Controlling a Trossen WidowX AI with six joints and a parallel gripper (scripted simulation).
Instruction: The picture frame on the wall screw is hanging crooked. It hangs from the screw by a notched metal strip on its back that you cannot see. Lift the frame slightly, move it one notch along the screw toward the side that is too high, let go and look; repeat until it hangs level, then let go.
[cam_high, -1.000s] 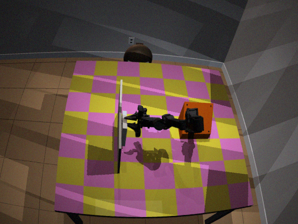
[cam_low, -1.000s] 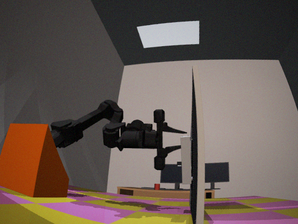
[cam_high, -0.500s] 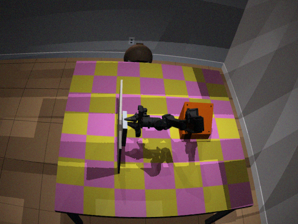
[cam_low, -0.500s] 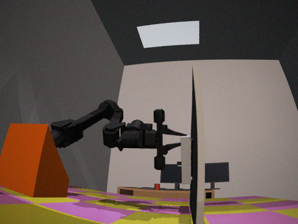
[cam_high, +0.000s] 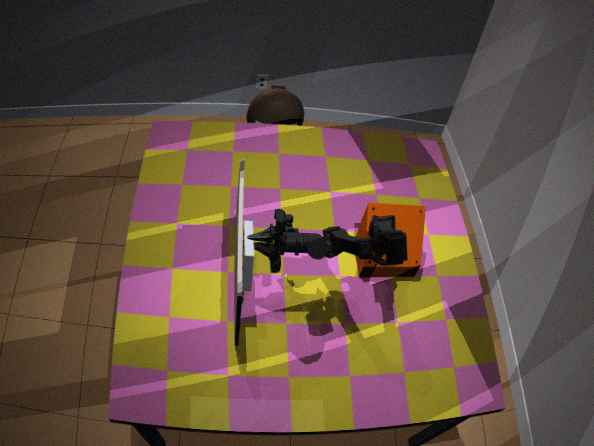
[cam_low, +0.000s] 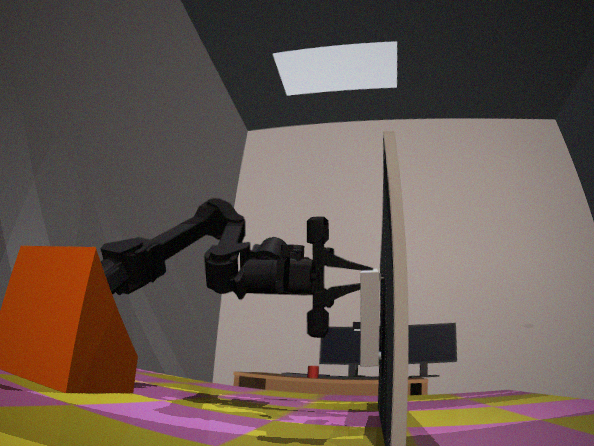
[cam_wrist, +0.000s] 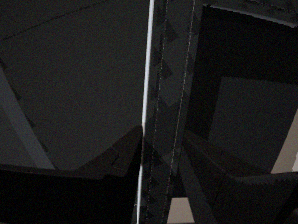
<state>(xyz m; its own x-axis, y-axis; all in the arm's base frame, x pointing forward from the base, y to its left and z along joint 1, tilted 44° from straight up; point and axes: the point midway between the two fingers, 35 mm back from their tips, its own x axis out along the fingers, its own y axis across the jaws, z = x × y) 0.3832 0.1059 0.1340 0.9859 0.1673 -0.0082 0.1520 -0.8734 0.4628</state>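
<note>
The picture frame is 2 cm to the left of my gripper tip and 5 cm below it. From my gripper tip the other things lie so: thin upright wall panel: 2 cm ahead, 7 cm below.
</note>
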